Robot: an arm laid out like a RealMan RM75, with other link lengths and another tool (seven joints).
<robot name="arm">
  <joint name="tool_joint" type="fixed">
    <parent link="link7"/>
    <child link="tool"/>
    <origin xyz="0.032 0.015 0.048" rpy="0 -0.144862 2.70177"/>
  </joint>
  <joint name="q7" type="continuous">
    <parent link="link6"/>
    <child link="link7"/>
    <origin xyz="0 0 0.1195"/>
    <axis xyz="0 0 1"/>
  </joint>
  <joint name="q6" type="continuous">
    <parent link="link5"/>
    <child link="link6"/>
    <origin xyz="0 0 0"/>
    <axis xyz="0 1 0"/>
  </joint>
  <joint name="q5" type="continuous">
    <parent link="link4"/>
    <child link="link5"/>
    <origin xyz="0 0 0.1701"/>
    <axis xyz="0 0 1"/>
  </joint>
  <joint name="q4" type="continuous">
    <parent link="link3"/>
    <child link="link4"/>
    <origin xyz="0 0 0"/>
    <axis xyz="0 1 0"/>
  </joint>
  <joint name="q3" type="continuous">
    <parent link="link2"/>
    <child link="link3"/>
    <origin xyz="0 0 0.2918"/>
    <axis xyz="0 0 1"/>
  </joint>
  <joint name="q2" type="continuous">
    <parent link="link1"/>
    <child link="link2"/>
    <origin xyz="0 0 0"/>
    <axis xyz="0 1 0"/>
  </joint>
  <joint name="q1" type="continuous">
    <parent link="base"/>
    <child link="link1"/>
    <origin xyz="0 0 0.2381"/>
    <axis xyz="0 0 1"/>
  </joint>
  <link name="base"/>
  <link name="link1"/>
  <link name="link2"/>
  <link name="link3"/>
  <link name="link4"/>
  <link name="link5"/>
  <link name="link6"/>
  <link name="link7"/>
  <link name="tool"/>
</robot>
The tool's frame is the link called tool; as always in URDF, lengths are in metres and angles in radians. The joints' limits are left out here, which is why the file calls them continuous.
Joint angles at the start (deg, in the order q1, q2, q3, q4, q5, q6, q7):
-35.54 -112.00 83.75 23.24 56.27 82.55 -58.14
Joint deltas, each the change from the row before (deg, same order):
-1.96 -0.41 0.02 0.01 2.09 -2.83 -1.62
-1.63 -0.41 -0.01 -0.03 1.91 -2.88 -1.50
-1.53 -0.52 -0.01 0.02 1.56 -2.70 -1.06
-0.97 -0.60 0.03 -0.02 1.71 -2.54 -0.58
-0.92 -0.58 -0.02 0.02 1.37 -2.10 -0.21
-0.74 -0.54 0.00 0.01 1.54 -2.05 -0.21
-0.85 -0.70 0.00 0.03 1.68 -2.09 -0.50
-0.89 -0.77 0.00 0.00 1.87 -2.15 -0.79
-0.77 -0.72 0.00 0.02 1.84 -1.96 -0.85
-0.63 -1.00 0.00 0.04 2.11 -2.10 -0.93
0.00 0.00 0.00 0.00 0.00 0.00 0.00
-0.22 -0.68 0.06 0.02 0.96 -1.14 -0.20
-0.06 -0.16 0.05 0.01 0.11 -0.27 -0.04
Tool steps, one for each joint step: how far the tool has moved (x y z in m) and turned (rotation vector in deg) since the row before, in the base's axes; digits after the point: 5 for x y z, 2 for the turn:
0.00699 0.00902 -0.00942 -0.94 2.42 0.47
0.00503 0.00831 -0.00877 -0.54 2.33 0.83
0.00568 0.00737 -0.00827 -0.11 1.98 0.52
0.00226 0.00457 -0.00900 0.05 2.15 0.54
0.00309 0.00372 -0.00756 0.27 1.73 0.08
0.00152 0.00291 -0.00752 0.25 1.89 0.12
0.00264 0.00258 -0.00849 0.05 1.82 0.16
0.00268 0.00233 -0.00905 -0.08 1.87 0.29
0.00210 0.00177 -0.00831 -0.09 1.76 0.30
0.00172 0.00024 -0.01029 -0.21 1.83 0.40
0.00000 0.00000 0.00000 0.00 0.00 0.00
0.00095 -0.00086 -0.00625 -0.04 0.87 0.09
0.00048 -0.00013 -0.00135 0.01 0.13 0.03

